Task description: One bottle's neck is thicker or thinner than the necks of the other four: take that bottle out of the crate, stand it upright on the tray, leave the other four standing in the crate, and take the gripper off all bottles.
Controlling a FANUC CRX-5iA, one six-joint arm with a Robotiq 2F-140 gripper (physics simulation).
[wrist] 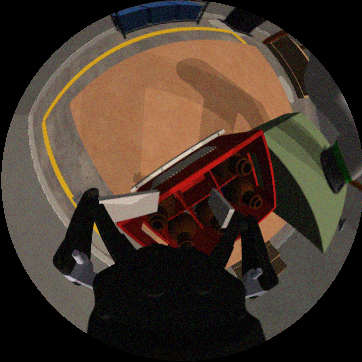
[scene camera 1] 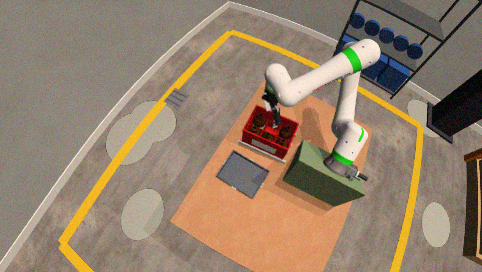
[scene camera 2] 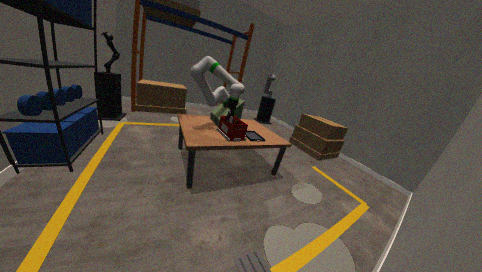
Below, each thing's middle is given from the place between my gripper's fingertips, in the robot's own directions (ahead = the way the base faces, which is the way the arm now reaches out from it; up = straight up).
Now: hand 7 cm above the red crate [scene camera 1: 267, 114], 6 cm to the right of it and 3 cm past it. Round my hand: grey tray [scene camera 1: 240, 172]: 33 cm to the left, 14 cm below, 2 cm behind.
